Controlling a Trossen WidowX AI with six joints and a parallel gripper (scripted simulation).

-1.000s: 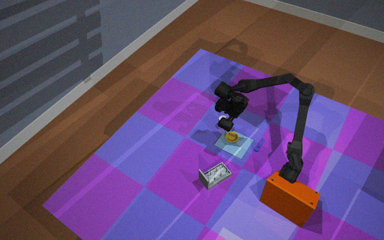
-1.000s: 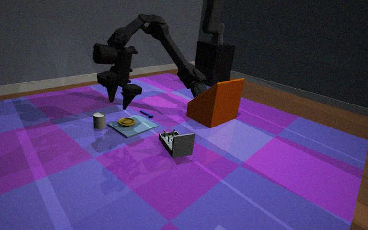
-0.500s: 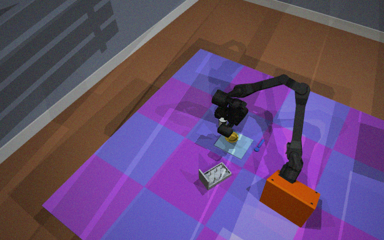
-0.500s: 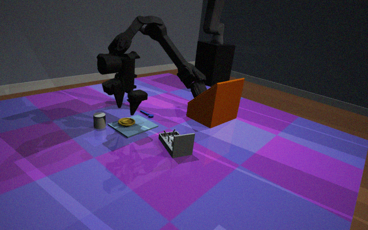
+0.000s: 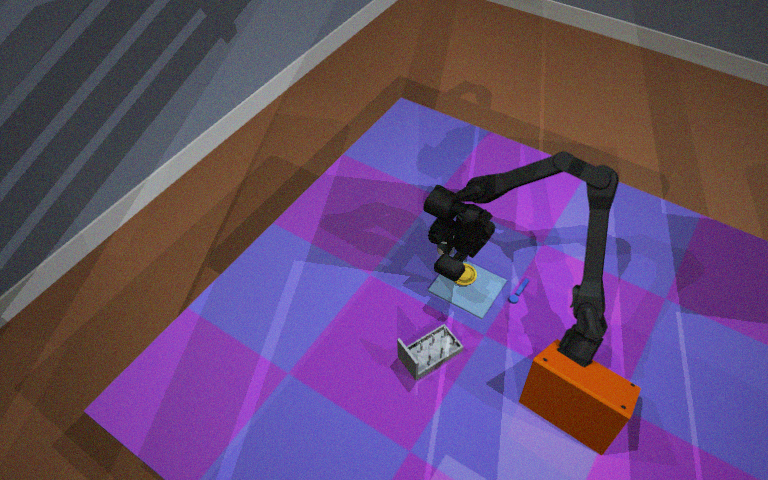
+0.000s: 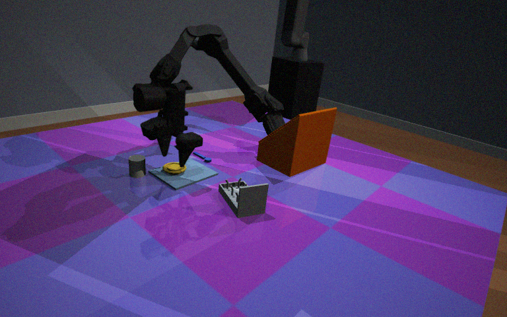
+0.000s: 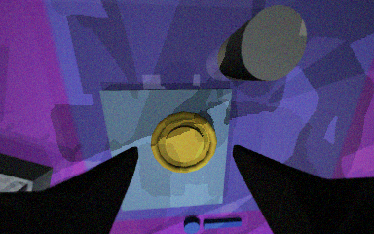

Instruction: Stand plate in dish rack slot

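Right now my gripper tip is 20 mm above the yellow plate. The rest, counted from my gripper tip: grey dish rack: 80 mm behind, 220 mm to the left, 20 mm below; blue spoon: 130 mm behind, 50 mm to the right, 40 mm below; cup: 90 mm ahead, 40 mm to the right, 20 mm below.
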